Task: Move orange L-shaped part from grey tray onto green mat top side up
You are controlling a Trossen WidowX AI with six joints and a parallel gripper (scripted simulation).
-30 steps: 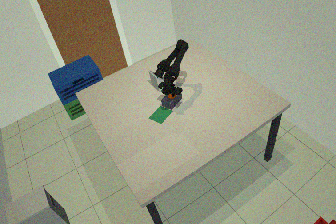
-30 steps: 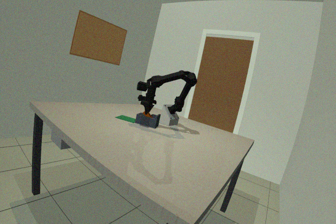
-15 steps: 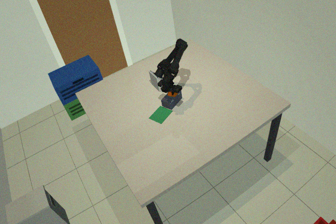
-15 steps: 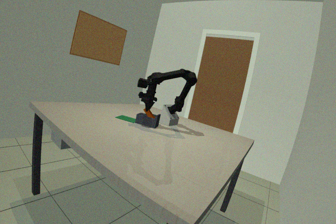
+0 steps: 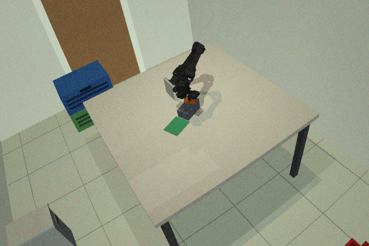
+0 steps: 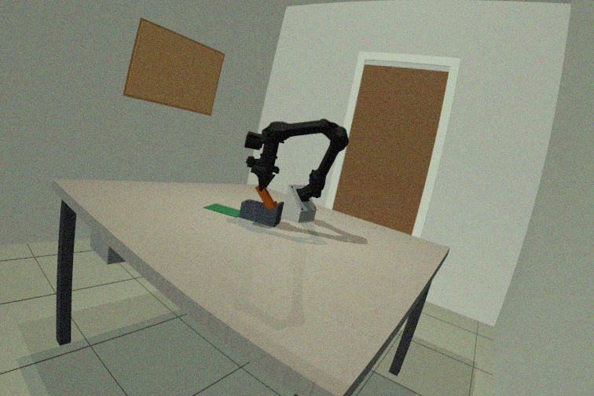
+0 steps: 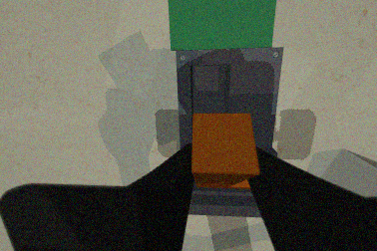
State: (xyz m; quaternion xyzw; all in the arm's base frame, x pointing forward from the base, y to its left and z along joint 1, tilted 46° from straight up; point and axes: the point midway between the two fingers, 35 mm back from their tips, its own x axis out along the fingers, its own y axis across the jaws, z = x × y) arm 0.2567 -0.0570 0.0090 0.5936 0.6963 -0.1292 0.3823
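My gripper tip is now 140 mm to the left of the green mat, 140 mm above it and 40 mm short of it. Round my gripper tip: orange L-shaped part (30 mm below, 30 mm behind, 20 mm to the left).
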